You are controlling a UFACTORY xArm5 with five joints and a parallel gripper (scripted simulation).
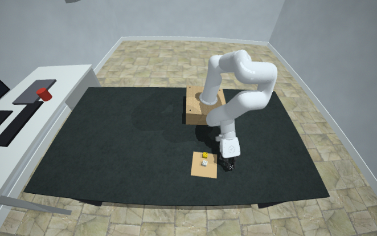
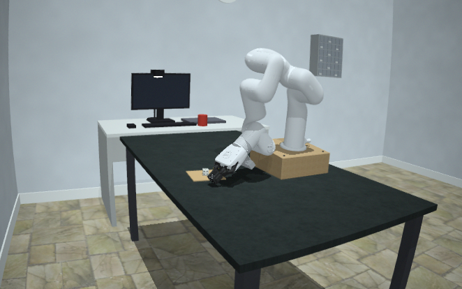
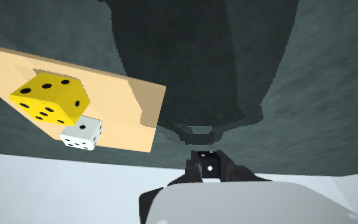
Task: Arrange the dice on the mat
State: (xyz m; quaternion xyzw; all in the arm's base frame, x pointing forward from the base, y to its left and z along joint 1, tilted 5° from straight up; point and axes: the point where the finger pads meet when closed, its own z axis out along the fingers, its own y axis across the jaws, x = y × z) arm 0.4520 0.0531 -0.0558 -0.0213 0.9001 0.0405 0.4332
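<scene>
My hand is 1 cm short of the black die and 1 cm above it. Round my hand: tan mat (3 cm behind, 14 cm to the right, 4 cm below); then yellow die (8 cm behind, 13 cm to the right, 2 cm below); then white die (3 cm behind, 14 cm to the right, 2 cm below).
</scene>
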